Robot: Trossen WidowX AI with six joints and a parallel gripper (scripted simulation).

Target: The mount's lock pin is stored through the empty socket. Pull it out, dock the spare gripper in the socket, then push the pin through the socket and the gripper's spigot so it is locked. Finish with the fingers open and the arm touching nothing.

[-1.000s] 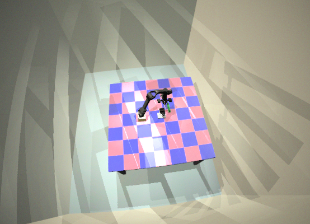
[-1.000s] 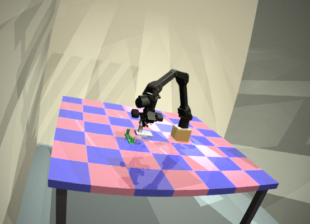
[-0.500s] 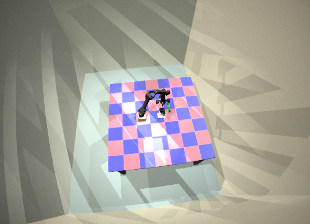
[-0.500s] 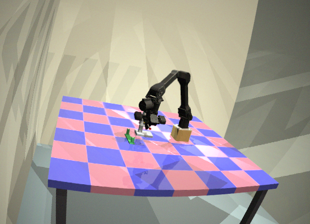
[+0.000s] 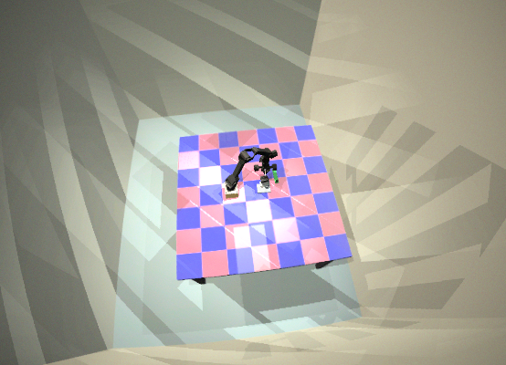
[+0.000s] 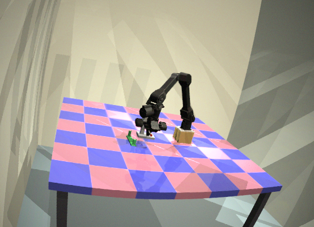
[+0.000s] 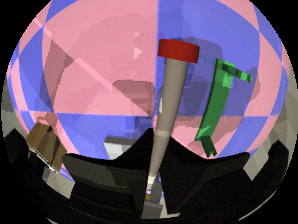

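Right now the grey mount is 100 mm to the right of my gripper tip and 40 mm behind it. The rest, counted from my gripper tip: spare gripper (100 mm to the right, 80 mm above, 40 mm behind); then green bar-shaped piece (90 mm ahead, 20 mm to the right, 20 mm below).
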